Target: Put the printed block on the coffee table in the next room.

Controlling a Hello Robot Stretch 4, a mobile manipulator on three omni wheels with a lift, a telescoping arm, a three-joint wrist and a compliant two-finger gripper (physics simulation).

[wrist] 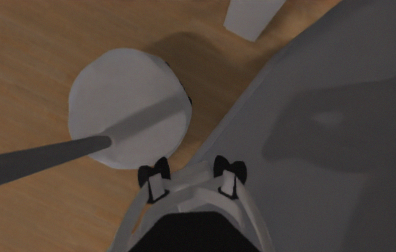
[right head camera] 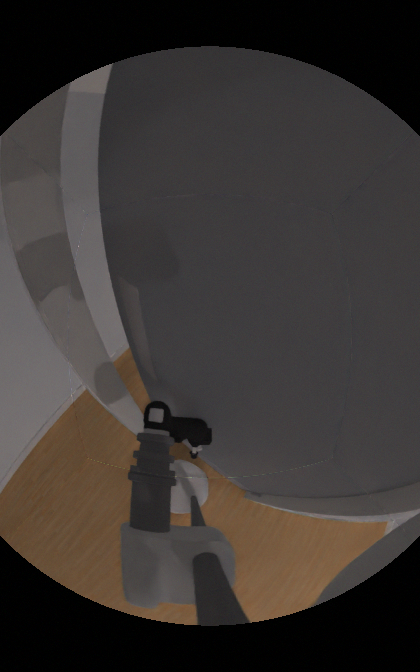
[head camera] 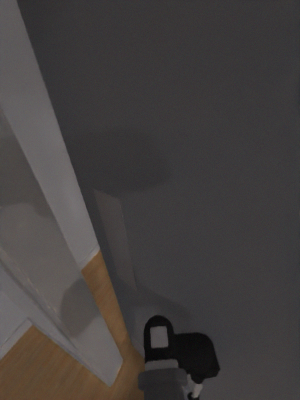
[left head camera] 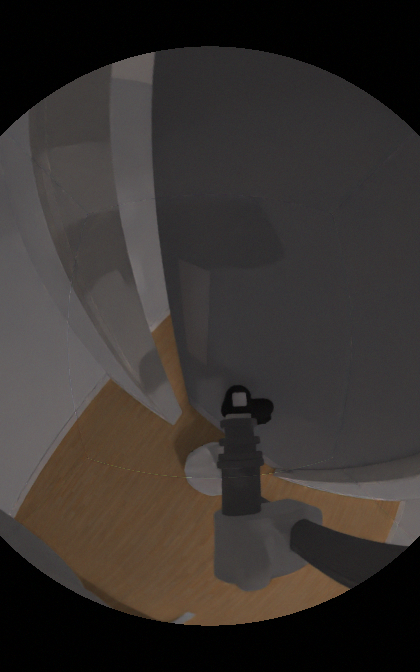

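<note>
In the wrist view, the printed block (wrist: 196,172) is a pale, angular piece between the two black fingertips of my gripper (wrist: 192,170). The gripper is shut on it and holds it above the floor. The curved fingers cover part of the block. In the head view, the dark wrist (head camera: 159,356) shows low in the picture, and the block cannot be made out there. The coffee table does not show in these views.
A large dark grey door-like panel (head camera: 215,175) (wrist: 320,195) stands very close, beside my gripper. A white frame (head camera: 60,150) (left head camera: 135,200) stands at its left. Wooden floor (head camera: 107,295) shows between them. My round white base (wrist: 125,95) is beside the gripper.
</note>
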